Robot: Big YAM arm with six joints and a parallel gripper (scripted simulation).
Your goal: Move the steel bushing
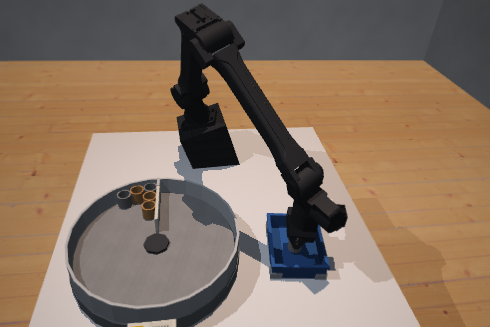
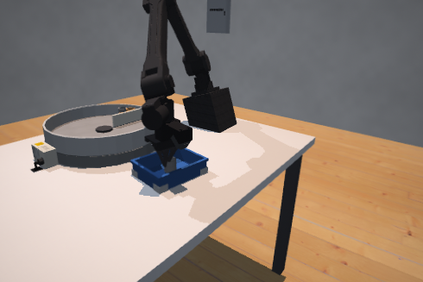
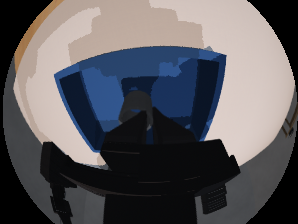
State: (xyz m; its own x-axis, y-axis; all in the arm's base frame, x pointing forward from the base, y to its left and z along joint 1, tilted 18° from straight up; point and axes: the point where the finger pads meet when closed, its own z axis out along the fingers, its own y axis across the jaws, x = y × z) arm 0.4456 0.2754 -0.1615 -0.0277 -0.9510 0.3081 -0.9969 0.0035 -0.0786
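My hand is 20 mm past the blue crate and 20 mm above it. Also, from my hand: grey round turntable (370 mm to the right, 40 mm ahead, 10 mm above).
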